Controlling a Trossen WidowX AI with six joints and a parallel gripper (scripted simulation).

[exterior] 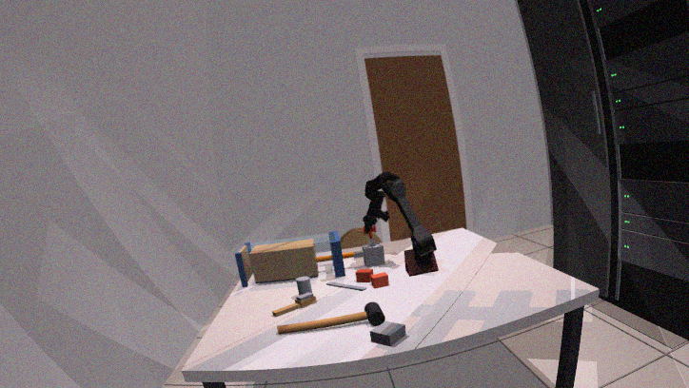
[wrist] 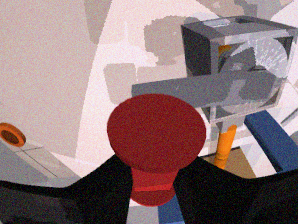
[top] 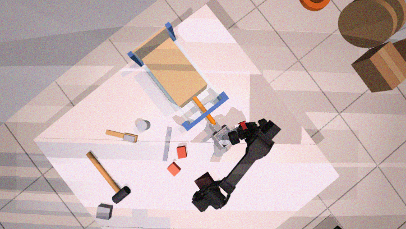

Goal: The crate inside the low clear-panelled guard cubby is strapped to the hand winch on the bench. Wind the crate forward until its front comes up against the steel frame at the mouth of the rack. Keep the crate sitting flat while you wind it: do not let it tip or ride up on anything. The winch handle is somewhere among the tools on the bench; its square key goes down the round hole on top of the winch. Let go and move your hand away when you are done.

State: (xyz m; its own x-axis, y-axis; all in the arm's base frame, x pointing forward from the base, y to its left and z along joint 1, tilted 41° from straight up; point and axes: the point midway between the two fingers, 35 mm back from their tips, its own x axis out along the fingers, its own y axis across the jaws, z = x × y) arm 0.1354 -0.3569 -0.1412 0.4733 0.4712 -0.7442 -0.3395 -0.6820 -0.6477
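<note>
The red knob is 1 cm behind my gripper tip and 1 cm to the left of it. From my gripper tip the other things lie so: grey winch: 1 cm behind, 10 cm to the left, 10 cm below; blue steel frame: 16 cm ahead, 9 cm to the left, 2 cm below; grey crank bar: 1 cm behind, 4 cm to the left, 3 cm below.
</note>
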